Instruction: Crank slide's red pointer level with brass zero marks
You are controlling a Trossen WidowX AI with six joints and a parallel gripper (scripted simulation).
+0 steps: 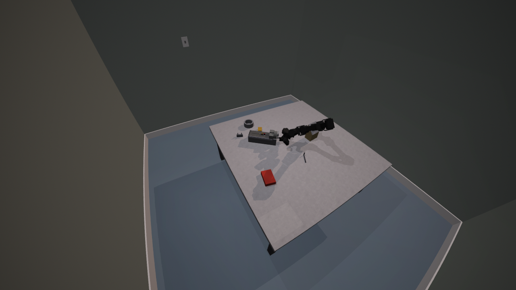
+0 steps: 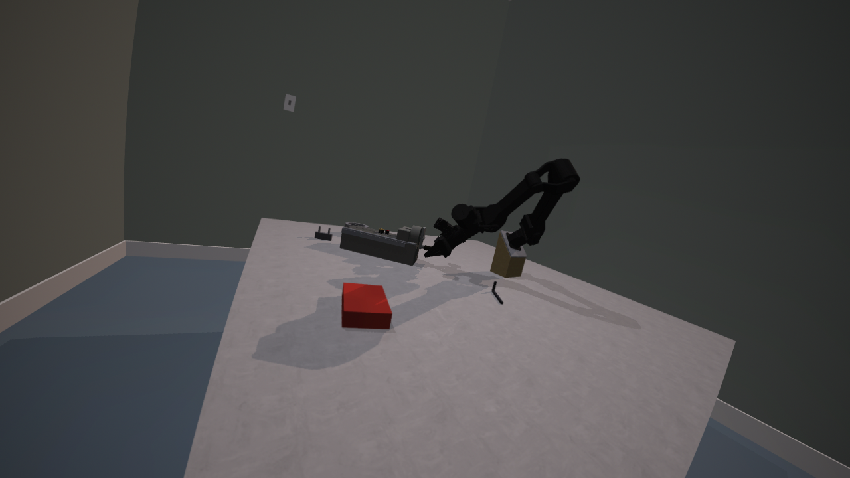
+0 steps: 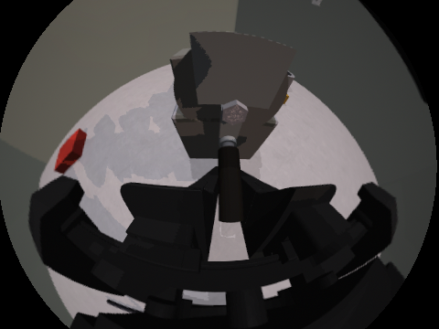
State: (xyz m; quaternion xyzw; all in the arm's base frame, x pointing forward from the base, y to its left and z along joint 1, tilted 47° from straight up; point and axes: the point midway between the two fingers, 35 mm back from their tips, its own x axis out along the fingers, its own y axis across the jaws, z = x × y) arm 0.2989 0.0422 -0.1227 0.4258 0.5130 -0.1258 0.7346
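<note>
My gripper tip is 30 mm below the black crank handle, 10 mm to the right of it and 10 mm past it. From my gripper tip the other things lie so: yellow block 240 mm to the right, 80 mm ahead, 20 mm below; red pointer 120 mm ahead, 90 mm to the right, 50 mm above; black bent key 250 mm to the left, 100 mm behind, 20 mm below.
</note>
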